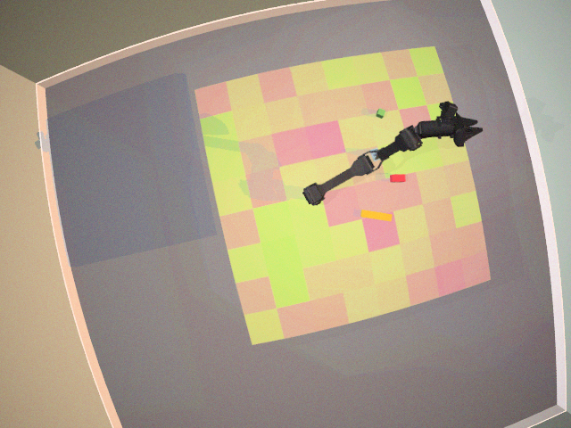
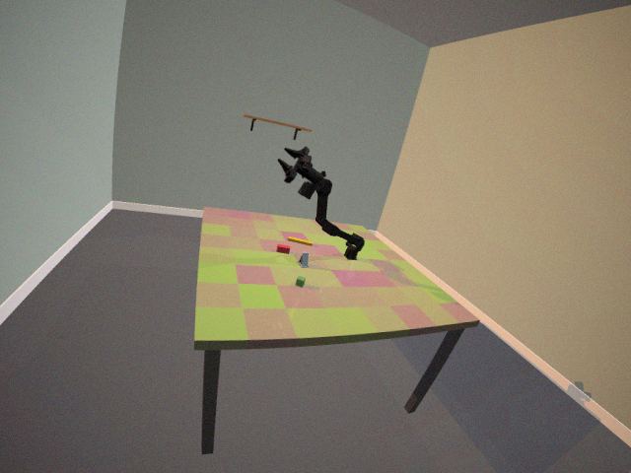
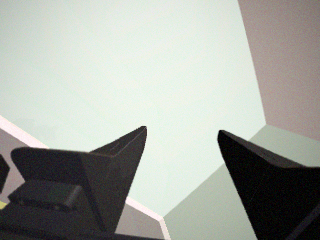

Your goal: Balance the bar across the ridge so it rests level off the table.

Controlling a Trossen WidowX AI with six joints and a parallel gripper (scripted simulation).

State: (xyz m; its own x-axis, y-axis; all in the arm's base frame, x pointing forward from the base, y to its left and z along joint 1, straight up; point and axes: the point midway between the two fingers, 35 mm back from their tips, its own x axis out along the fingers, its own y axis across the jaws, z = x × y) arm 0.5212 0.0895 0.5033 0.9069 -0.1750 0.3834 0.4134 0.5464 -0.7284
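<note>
My gripper tip is 280 mm past the orange bar, 250 mm to the left of it and 510 mm above it. Also, from my gripper tip: red block: 140 mm behind, 100 mm to the right, 500 mm below; green cube: 140 mm behind, 230 mm to the left, 500 mm below.
</note>
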